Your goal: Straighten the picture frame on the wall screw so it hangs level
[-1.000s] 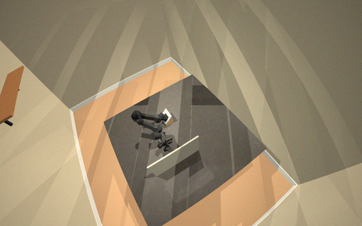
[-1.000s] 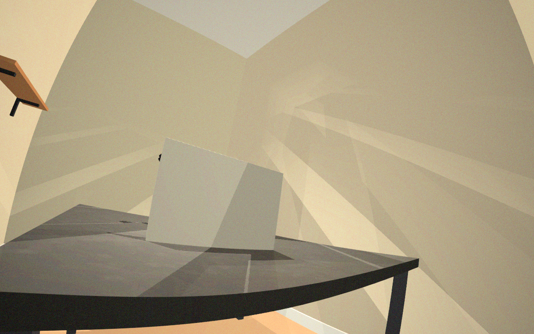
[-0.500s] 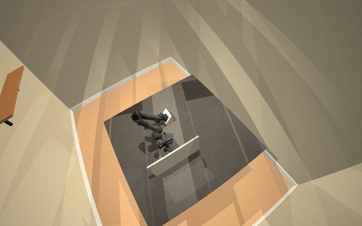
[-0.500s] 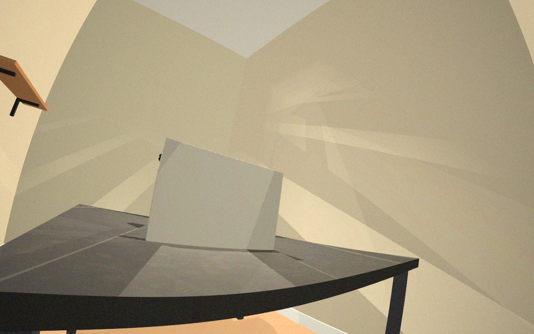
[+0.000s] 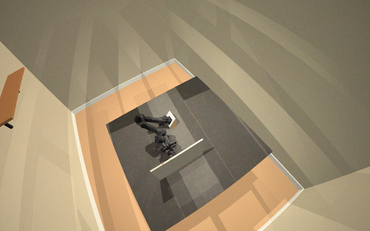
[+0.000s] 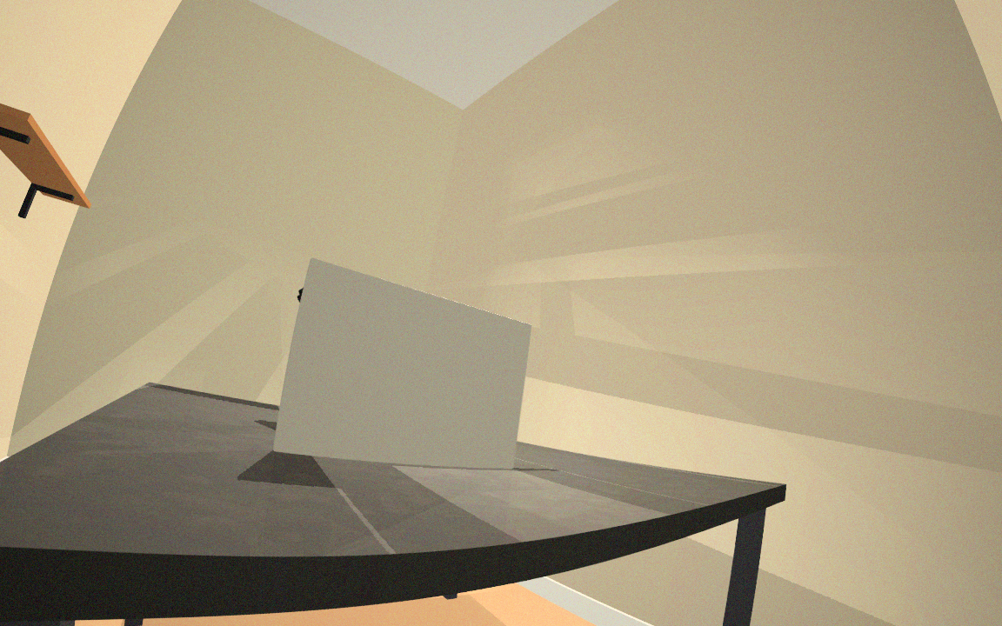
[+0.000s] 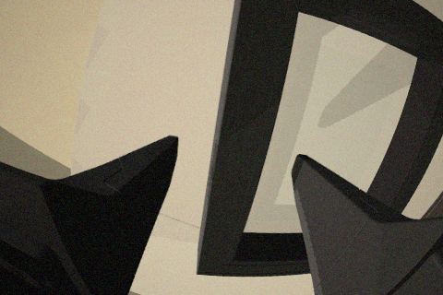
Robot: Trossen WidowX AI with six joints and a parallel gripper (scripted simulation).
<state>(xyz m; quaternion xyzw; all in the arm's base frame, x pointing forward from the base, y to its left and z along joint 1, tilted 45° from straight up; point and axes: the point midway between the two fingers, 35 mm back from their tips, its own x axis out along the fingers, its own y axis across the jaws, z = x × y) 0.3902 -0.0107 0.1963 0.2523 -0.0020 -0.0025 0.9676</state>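
The picture frame lies 1 cm ahead of my gripper tip, 1 cm to the right of it and 5 cm below it. Round my gripper tip: wall panel (2 cm ahead, 6 cm below).
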